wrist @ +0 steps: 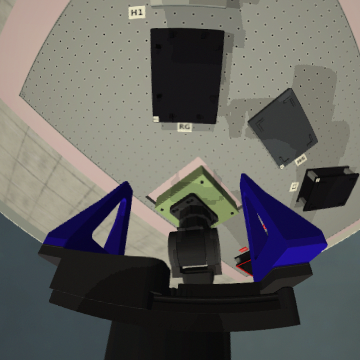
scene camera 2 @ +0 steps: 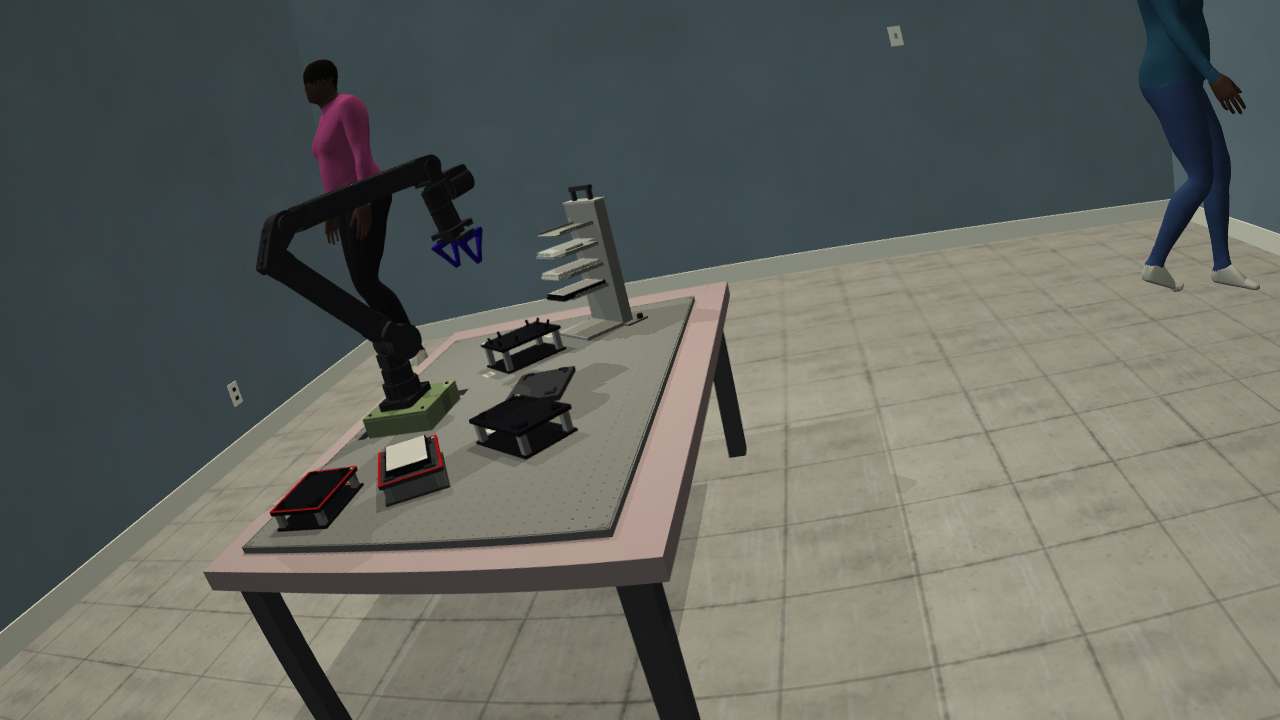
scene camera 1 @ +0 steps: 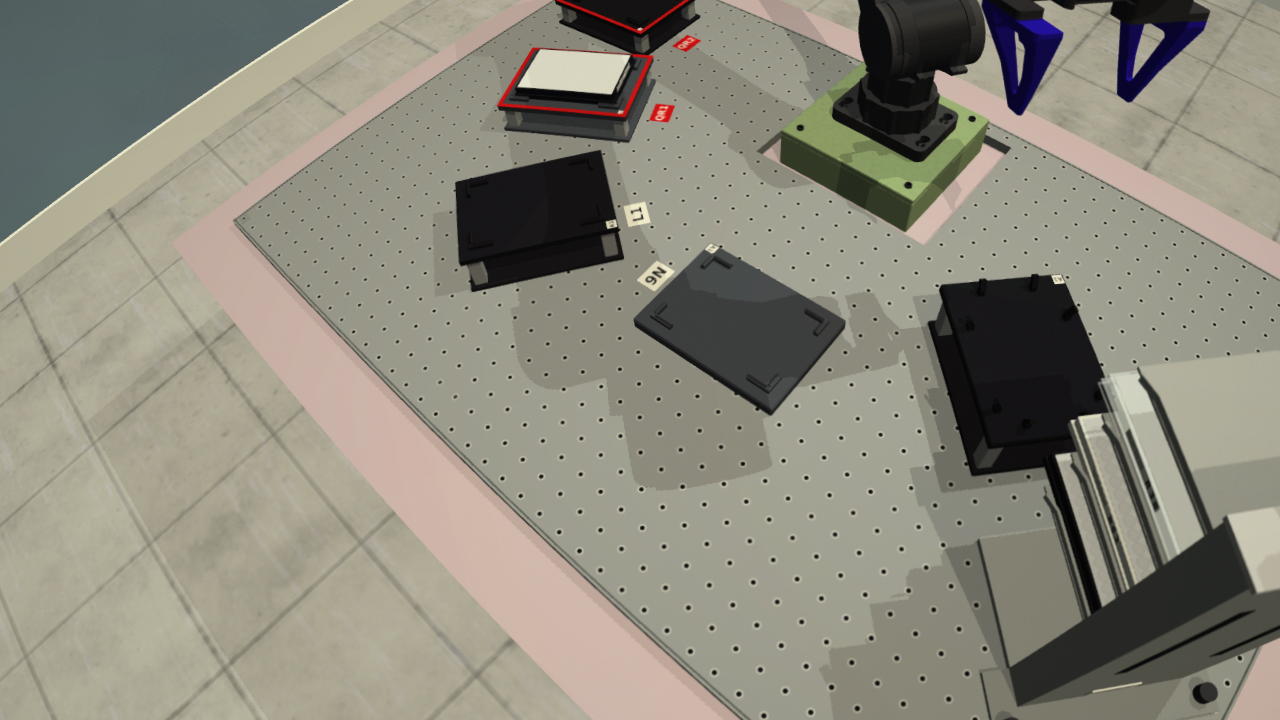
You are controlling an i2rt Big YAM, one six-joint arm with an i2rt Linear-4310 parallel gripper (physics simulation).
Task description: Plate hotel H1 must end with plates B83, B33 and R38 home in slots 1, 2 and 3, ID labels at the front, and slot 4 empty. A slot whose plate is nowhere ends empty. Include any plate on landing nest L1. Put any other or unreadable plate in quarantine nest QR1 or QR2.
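Places are measured from the arm's base along level axes (x ahead, y left, z up), in metres.
Pixels of known places: gripper, fingertip midpoint: (wrist: 182, 182) (scene camera 2: 468, 264) (scene camera 1: 1071, 105); arm's base, origin of the base link: (wrist: 193, 211) (scene camera 2: 406, 399) (scene camera 1: 893, 120).
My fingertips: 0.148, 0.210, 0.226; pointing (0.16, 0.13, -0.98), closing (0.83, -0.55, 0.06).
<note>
For each thing: its top centre in the pictures, then the offset to it from my fingertips, as dx, dy, dz. "spot": a spot on its surface instead.
- dark plate, middle of its top: (scene camera 1: 1130, 525) (scene camera 2: 575, 286) +0.176, +0.192, -0.144
- top shelf, middle of its top: (scene camera 1: 1250, 442) (scene camera 2: 565, 229) +0.183, +0.200, +0.001
- white-topped plate, middle of its top: (scene camera 1: 574, 70) (scene camera 2: 405, 452) +0.028, -0.548, -0.209
- nest QR1, surface spot: (scene camera 1: 565, 127) spot: +0.072, -0.527, -0.258
- Nest QR2, middle of its top: (scene camera 2: 312, 486) (wrist: 257, 267) -0.147, -0.636, -0.217
- landing nest L1, middle of its top: (scene camera 1: 531, 198) (scene camera 2: 516, 409) (wrist: 333, 194) +0.206, -0.419, -0.207
- RG, middle of its top: (scene camera 1: 1035, 342) (wrist: 185, 77) (scene camera 2: 517, 328) +0.053, +0.059, -0.187
- Low grey nest N6, middle of its top: (scene camera 1: 739, 316) (scene camera 2: 538, 381) (wrist: 287, 132) +0.164, -0.177, -0.245
Hotel H1 (scene camera 1: 1199, 411) (scene camera 2: 605, 259) stands at the table's far end with four stacked shelves. In scene camera 2 the lowest shelf bears a dark plate (scene camera 2: 575, 290), the two above it bear pale plates (scene camera 2: 569, 268) (scene camera 2: 567, 248), and the top shelf (scene camera 2: 560, 230) looks bare. Their ID labels are unreadable. A white-topped plate (scene camera 1: 572, 71) (scene camera 2: 407, 454) lies in nest QR1 (scene camera 1: 565, 127) (scene camera 2: 416, 490). Nest QR2 (scene camera 1: 617, 17) (scene camera 2: 313, 492) and landing nest L1 (scene camera 1: 537, 210) (scene camera 2: 520, 417) (wrist: 331, 189) hold no plate. My gripper (scene camera 1: 1074, 105) (scene camera 2: 468, 262) (wrist: 182, 182) is open, empty and high above the table.
Black pegged stand RG (scene camera 1: 1020, 358) (scene camera 2: 521, 334) (wrist: 187, 75) stands before the hotel. Low grey nest N6 (scene camera 1: 738, 322) (scene camera 2: 544, 383) (wrist: 284, 127) lies between RG and L1. The green arm base (scene camera 1: 841, 179) (scene camera 2: 411, 419) (wrist: 215, 192) is at the table's side. Two people stand beyond the table.
</note>
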